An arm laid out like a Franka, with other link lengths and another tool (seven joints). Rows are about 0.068 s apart.
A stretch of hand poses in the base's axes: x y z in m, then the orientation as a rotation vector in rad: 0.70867, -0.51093, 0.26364, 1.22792, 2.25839, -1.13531; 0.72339, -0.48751, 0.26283, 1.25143, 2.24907, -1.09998; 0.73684, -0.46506, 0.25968, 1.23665, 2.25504, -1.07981; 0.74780, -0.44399, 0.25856, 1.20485, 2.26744, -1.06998; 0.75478, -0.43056, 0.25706, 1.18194, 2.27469, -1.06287; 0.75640, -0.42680, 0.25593, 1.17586, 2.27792, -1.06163; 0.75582, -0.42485, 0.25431, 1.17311, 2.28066, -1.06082; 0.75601, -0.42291, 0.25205, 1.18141, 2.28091, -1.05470; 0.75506, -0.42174, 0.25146, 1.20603, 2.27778, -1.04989; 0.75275, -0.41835, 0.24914, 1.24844, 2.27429, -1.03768; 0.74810, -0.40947, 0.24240, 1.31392, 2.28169, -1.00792; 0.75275, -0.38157, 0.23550, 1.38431, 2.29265, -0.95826; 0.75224, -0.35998, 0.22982, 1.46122, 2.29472, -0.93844; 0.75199, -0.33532, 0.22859, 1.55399, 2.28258, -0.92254; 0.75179, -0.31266, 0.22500, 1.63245, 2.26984, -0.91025
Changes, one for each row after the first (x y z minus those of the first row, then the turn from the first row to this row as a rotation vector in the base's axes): 0.01472, 0.02342, -0.00081, 0.01552, -0.02634, -0.00785; 0.02817, 0.04587, -0.00396, 0.02310, -0.03451, 0.00799; 0.03913, 0.06694, -0.00508, 0.02550, -0.03258, 0.03348; 0.04611, 0.08037, -0.00658, 0.02637, -0.03216, 0.05181; 0.04773, 0.08413, -0.00771, 0.02712, -0.03074, 0.05651; 0.04715, 0.08608, -0.00933, 0.02831, -0.02934, 0.05870; 0.04734, 0.08802, -0.01159, 0.03331, -0.03253, 0.05432; 0.04639, 0.08919, -0.01218, 0.04031, -0.03690, 0.03785; 0.04408, 0.09258, -0.01450, 0.05527, -0.04490, 0.01041; 0.03943, 0.10146, -0.02124, 0.09071, -0.05329, -0.02926; 0.04408, 0.12936, -0.02814, 0.13844, -0.06816, -0.06796; 0.04357, 0.15095, -0.03382, 0.17051, -0.07037, -0.11868; 0.04332, 0.17561, -0.03505, 0.19825, -0.07662, -0.18217; 0.04312, 0.19827, -0.03864, 0.22048, -0.08096, -0.23631
